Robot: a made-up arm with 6 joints. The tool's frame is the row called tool.
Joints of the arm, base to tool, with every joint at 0 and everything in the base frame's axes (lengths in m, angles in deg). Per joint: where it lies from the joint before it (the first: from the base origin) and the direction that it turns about. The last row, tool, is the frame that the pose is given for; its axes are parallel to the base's.
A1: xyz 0 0 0.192 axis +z
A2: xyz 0 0.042 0 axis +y
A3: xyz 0 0 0.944 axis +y
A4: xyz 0 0 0.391 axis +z
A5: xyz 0 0 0 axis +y
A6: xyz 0 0 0.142 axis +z
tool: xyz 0 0 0
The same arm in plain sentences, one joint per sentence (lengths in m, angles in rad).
The arm has six revolute joints in a row. What follows holds with every joint at zero, and every direction is one of the base frame's. Joint 1 sits 0.1920 m along +z from the base frame's origin and turns about +z. Joint 2 sits 0.0420 m along +y from joint 1 and turns about +y. Joint 3 sits 0.9440 m along +z from joint 2 and turns about +y. Joint 4 sits 0.3910 m along +z from joint 3 and turns about +z. Joint 5 sits at the same point as joint 4 and turns about +y. Joint 6 sits 0.1420 m along +z from joint 5 and turns about +z. The tool frame, which is the frame that the pose is given for, sits at the same point as joint 6; its axes are parallel to the base frame's.
